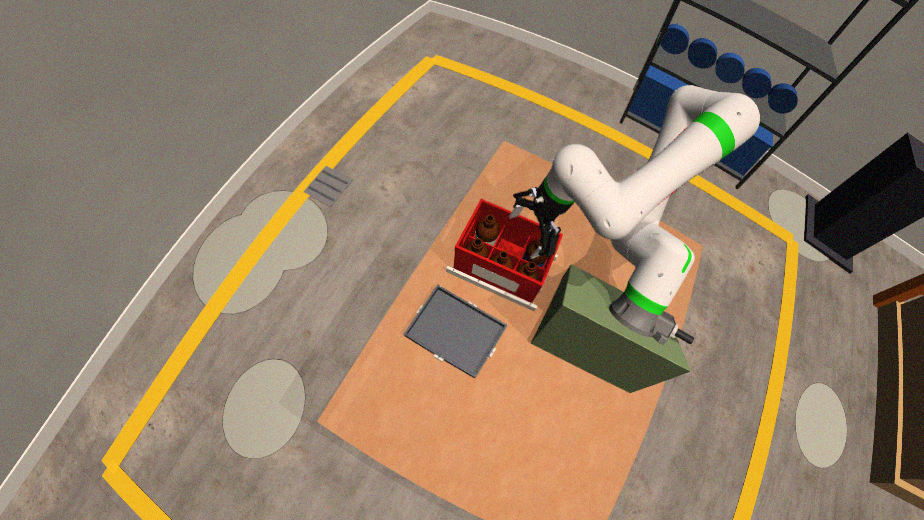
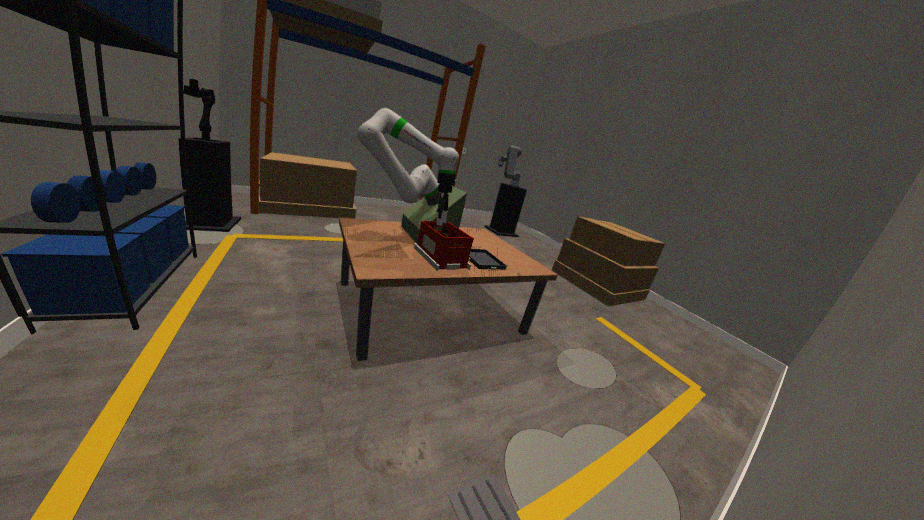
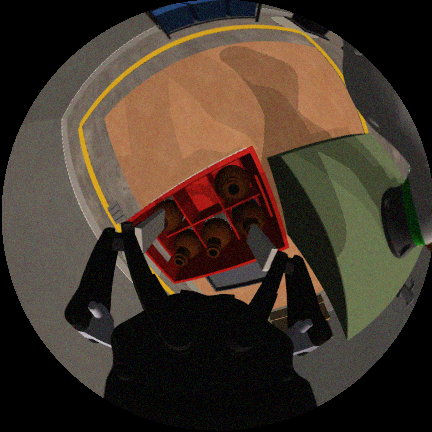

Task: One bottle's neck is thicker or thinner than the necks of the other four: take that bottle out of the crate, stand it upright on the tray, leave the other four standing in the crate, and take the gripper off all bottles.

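Pixels of known places: gripper, fingertip midpoint: [image 1: 524,235] [image 2: 441,224] [image 3: 207,226]; arm's base at its link origin: [image 1: 632,320] [image 2: 437,198] [image 3: 397,221].
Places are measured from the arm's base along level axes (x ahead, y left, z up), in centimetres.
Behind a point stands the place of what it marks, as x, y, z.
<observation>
The red crate [image 1: 523,289] {30.5, 0.5, -16.7} [image 2: 452,253] {54.5, -8.2, -17.7} [image 3: 270,198] {27.8, -10.4, -9.0} holds five upright brown bottles. The back row has a left bottle [image 1: 488,228] {49.1, -10.0, -13.4} [image 3: 171,214] {47.0, -12.0, -14.7}, an empty middle compartment and a right bottle [image 1: 534,248] {33.8, -12.0, -13.9} [image 3: 232,181] {32.4, -14.5, -10.2}. The front row has a left bottle [image 1: 477,246] {48.2, -1.3, -10.5} [image 3: 186,244] {47.1, -4.0, -14.2}, a middle bottle [image 1: 503,260] {39.7, -1.9, -11.3} [image 3: 217,235] {39.1, -4.3, -13.9} and a right bottle [image 1: 530,269] {31.5, -3.3, -10.4} [image 3: 247,214] {31.8, -6.8, -14.2}. I cannot tell surely which neck differs. My gripper [image 1: 526,231] {37.9, -10.1, -7.2} [image 2: 442,221] {37.9, -10.1, -7.2} [image 3: 207,226] {37.9, -10.1, -7.2} is open and empty above the crate; its fingers partly hide bottles. The grey tray [image 1: 455,331] {41.9, 19.8, -26.0} [image 2: 486,259] {41.5, 23.0, -25.9} [image 3: 235,278] {43.6, 25.4, -26.0} bears no bottle.
A green block [image 1: 601,329] {8.5, 10.2, 7.6} [image 2: 455,205] {20.5, 4.5, 0.8} [image 3: 320,200] {19.2, -7.4, -8.5} stands right of the crate on the table [image 1: 504,426] {14.0, 37.5, -26.5} [image 2: 387,268] {55.5, -41.1, -26.5} [image 3: 200,100] {32.1, -37.4, -26.5}. A low white rail [image 1: 491,287] {39.7, 2.3, -23.5} runs along the crate's front, between crate and tray.
</observation>
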